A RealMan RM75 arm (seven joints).
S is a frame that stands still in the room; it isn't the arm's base.
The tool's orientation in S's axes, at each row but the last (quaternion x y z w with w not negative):
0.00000, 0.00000, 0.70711, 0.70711
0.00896, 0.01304, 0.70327, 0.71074
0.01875, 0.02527, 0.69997, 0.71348
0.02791, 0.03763, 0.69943, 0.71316
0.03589, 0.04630, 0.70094, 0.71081
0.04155, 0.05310, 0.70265, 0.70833
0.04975, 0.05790, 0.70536, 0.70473
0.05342, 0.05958, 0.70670, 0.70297
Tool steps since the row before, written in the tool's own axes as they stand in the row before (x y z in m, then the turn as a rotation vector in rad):
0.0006, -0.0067, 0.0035, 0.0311, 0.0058, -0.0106
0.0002, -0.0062, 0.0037, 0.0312, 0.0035, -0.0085
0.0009, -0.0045, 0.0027, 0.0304, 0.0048, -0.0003
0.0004, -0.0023, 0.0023, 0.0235, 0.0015, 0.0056
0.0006, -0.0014, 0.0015, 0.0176, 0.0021, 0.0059
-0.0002, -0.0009, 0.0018, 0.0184, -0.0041, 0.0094
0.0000, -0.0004, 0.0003, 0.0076, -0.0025, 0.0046
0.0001, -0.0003, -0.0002, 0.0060, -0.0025, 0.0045
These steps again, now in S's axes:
0.0067, 0.0006, 0.0035, -0.0058, 0.0311, -0.0106
0.0063, 0.0002, 0.0035, -0.0034, 0.0312, -0.0086
0.0047, 0.0008, 0.0024, -0.0042, 0.0305, -0.0003
0.0025, 0.0004, 0.0021, -0.0005, 0.0236, 0.0054
0.0016, 0.0006, 0.0013, -0.0012, 0.0177, 0.0058
0.0011, -0.0002, 0.0017, 0.0054, 0.0185, 0.0085
0.0004, 0.0000, 0.0002, 0.0032, 0.0077, 0.0041
0.0003, 0.0001, -0.0002, 0.0031, 0.0061, 0.0040

